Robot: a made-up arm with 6 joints.
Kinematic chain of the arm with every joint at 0, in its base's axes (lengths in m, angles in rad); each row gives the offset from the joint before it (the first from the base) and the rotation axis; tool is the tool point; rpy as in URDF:
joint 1: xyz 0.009 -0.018 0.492 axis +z
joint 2: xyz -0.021 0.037 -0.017 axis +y
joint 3: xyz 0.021 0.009 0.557 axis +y
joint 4: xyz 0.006 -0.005 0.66 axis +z
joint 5: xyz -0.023 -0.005 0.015 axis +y
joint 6: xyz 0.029 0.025 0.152 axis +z
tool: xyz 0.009 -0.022 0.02 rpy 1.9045 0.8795 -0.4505
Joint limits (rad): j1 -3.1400..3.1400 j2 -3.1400..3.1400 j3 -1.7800..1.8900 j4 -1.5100..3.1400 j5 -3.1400..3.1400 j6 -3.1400..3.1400
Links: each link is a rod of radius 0.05 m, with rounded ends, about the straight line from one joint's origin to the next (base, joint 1, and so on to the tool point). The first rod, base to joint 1, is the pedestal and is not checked.
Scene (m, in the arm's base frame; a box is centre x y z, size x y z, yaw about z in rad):
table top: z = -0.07
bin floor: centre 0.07 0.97 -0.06 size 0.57 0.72 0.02 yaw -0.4
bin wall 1: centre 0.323 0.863 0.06 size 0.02 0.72 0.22 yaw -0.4
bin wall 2: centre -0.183 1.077 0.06 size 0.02 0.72 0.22 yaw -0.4
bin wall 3: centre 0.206 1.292 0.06 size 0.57 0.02 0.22 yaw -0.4
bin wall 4: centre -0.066 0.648 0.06 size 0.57 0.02 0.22 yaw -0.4
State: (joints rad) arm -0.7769 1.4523 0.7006 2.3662 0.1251 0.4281
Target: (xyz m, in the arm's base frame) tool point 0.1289 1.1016 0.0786
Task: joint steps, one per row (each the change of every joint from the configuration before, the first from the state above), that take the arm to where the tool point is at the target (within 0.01 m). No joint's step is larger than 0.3 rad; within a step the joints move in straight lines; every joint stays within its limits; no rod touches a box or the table.
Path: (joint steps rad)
1: 0.2664 -0.0608 0.0698 -0.0202 0.0515 0.0002
2: 0.2664 -0.0609 0.0698 -0.0201 0.0515 0.0002
3: 0.2665 -0.0608 0.0698 -0.0202 0.0516 0.0001
4: 0.2664 -0.0608 0.0698 -0.0201 0.0515 0.0002
5: 0.2664 -0.0609 0.0698 -0.0202 0.0515 0.0002
6: 0.2664 -0.0608 0.0698 -0.0202 0.0515 0.0002
7: 0.2664 -0.0608 0.0698 -0.0201 0.0515 0.0002
8: 0.2664 -0.0609 0.0698 -0.0202 0.0516 0.0001
9: 0.0048 0.1504 -0.0782 0.0074 -0.0467 -0.0010
10: 0.0047 0.1504 -0.0783 0.0074 -0.0467 -0.0010

